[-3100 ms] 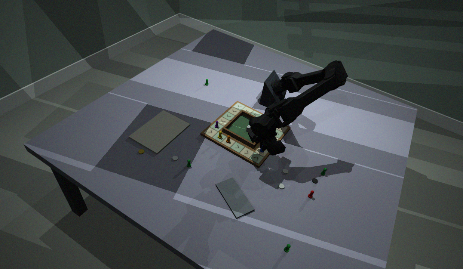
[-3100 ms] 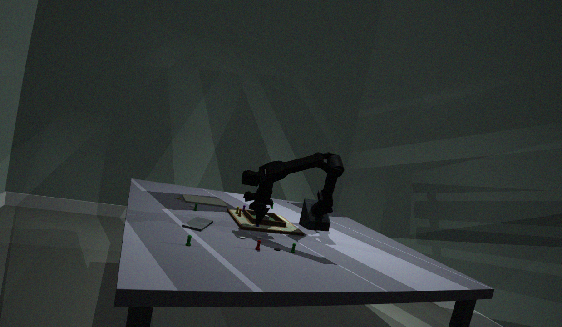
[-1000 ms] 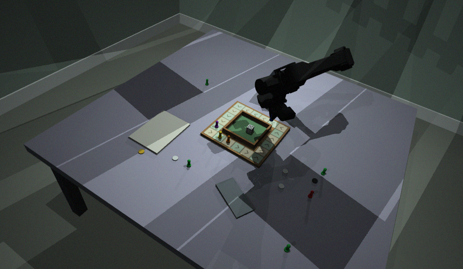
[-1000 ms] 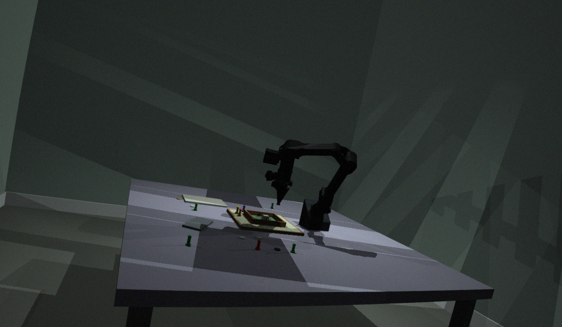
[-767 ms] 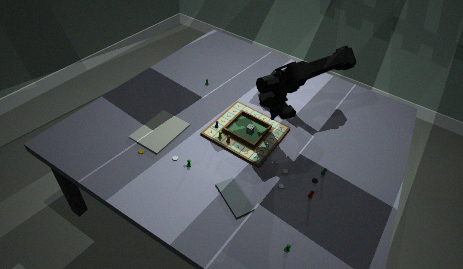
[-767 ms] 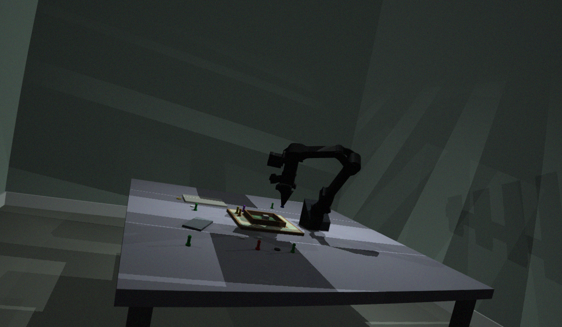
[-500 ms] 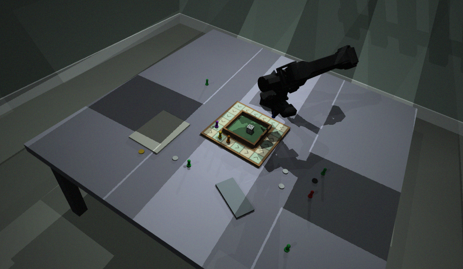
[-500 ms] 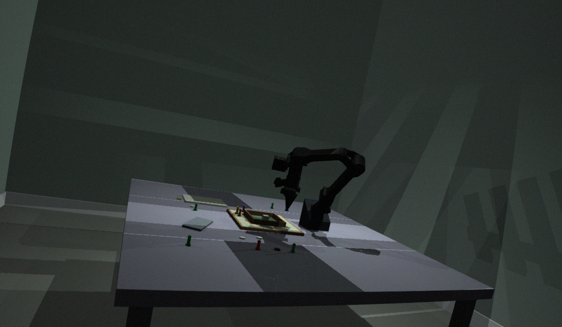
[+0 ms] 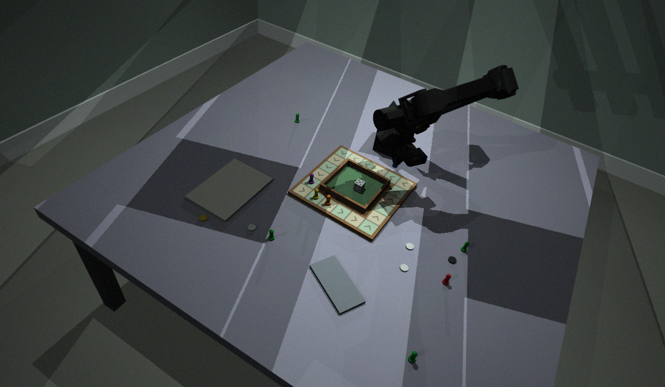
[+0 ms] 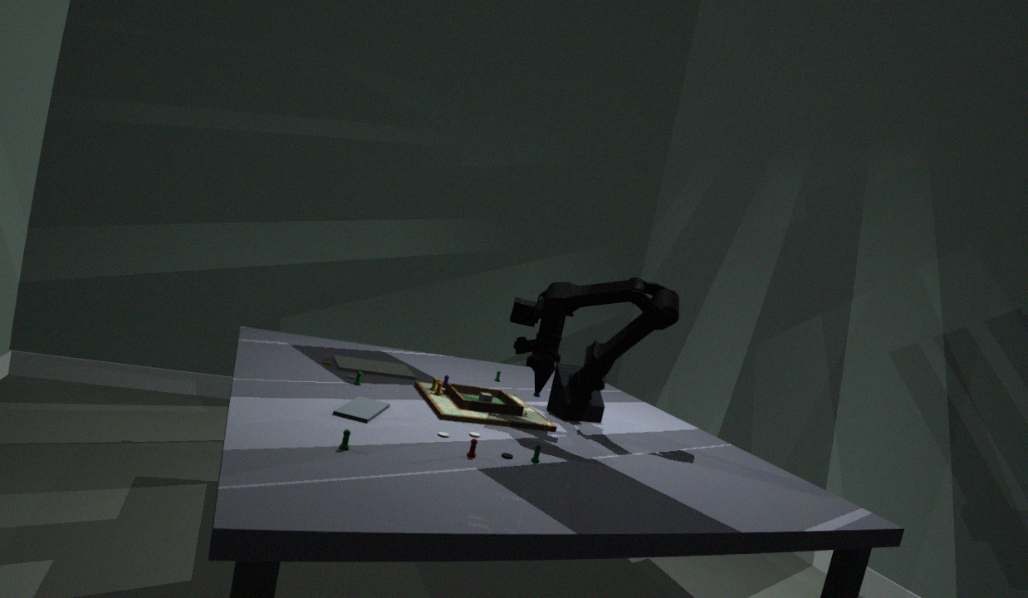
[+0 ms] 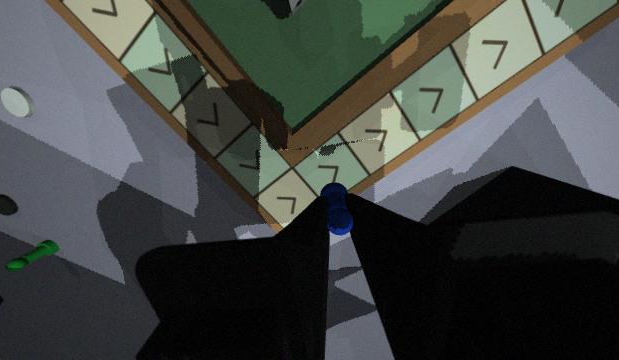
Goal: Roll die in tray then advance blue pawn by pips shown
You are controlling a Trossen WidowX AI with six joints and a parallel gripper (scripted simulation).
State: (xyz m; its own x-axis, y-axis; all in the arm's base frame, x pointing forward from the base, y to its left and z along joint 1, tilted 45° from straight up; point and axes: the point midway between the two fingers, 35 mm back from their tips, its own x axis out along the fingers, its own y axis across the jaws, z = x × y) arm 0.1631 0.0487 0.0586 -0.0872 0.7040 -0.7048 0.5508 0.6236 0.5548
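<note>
Now: gripper tip 11 cm short of the white die, 6 cm to the left of it and 4 cm above it. From my gripper tip the other things lie so: orange pawn: 22 cm ahead, 10 cm to the right, 4 cm below; blue pawn: 1 cm above; purple pawn: 17 cm ahead, 19 cm to the right, 4 cm below.
</note>
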